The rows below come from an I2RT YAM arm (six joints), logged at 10 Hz.
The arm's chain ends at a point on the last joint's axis. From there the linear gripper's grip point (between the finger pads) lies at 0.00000 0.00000 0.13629 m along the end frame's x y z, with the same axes.
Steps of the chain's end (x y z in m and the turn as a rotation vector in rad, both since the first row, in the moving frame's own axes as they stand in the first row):
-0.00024 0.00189 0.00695 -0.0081 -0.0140 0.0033
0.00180 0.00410 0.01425 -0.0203 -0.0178 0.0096
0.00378 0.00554 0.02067 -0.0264 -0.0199 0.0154
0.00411 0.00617 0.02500 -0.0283 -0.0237 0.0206
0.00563 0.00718 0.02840 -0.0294 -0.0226 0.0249
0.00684 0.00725 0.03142 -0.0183 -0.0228 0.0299
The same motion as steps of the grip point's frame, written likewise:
-0.00215 0.00299 0.00693 -0.0081 -0.0140 0.0033
-0.00064 0.00685 0.01420 -0.0203 -0.0178 0.0096
0.00104 0.00912 0.02060 -0.0264 -0.0199 0.0154
0.00084 0.00999 0.02491 -0.0283 -0.0237 0.0206
0.00250 0.01115 0.02831 -0.0294 -0.0226 0.0249
0.00370 0.00970 0.03136 -0.0183 -0.0228 0.0299

